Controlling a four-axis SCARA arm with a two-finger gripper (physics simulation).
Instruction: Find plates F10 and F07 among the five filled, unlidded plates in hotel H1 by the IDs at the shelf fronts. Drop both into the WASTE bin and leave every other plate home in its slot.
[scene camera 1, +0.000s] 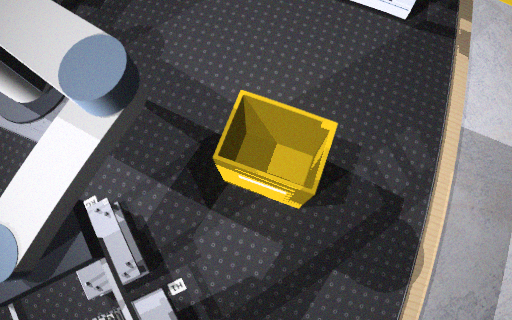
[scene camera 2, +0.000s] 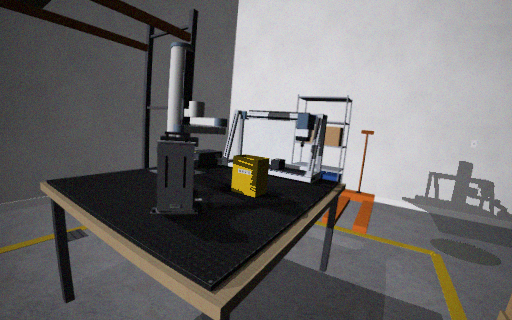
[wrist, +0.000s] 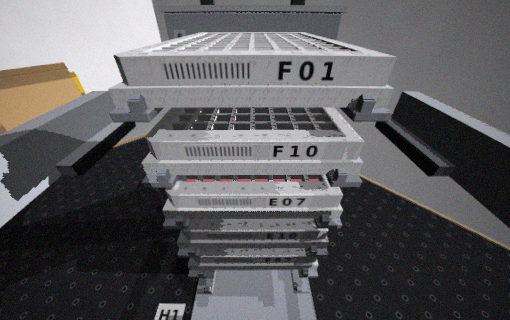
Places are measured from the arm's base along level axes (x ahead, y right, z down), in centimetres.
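Where they show: gripper, fingertip midpoint: (wrist: 255, 107); arm's base, origin of the base link: (scene camera 1: 35, 79).
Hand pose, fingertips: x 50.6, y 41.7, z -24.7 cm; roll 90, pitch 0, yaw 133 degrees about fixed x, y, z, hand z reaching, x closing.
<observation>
Each offset is from my fingertips to the top centre of the thing. "*": to the spot under its first point.
In the wrist view the hotel H1 @(* dx -1.4, dy -2.0, dz +22.6 cm) (wrist: 250, 300) holds five unlidded plates, one above another. From the top they are F01 @(dx +1.5, dy +1.2, dz -3.2 cm) (wrist: 225, 72), F10 @(dx +1.5, dy +1.2, dz -0.4 cm) (wrist: 225, 161), E07 @(dx +1.5, dy +1.2, dz +2.4 cm) (wrist: 235, 201), E10 @(dx +1.5, dy +1.2, dz +5.2 cm) (wrist: 250, 235) and F07 @(dx +1.5, dy +1.2, dz +8.0 cm) (wrist: 240, 261), whose label is dim in shade. My gripper (wrist: 255, 107) is open and empty, its fingers wide apart left and right of the upper stack in the image. Whether they are level with F10 is hard to tell. The yellow WASTE bin @(dx +14.0, dy -39.1, dz +3.4 cm) (scene camera 1: 290, 122) (scene camera 2: 242, 175) stands upright; its inside shows no plate.
The arm (scene camera 1: 55, 155) (scene camera 2: 207, 121) reaches over the table at the left of scene camera 1. Grey stands (scene camera 1: 112, 240) lie beside the H1 label @(* dx +4.1, dy -9.9, dz +23.3 cm) (scene camera 1: 177, 286) (wrist: 171, 312). A gantry machine (scene camera 2: 272, 115) stands behind the bin. The table's wooden edge (scene camera 1: 440, 165) runs along the right.
</observation>
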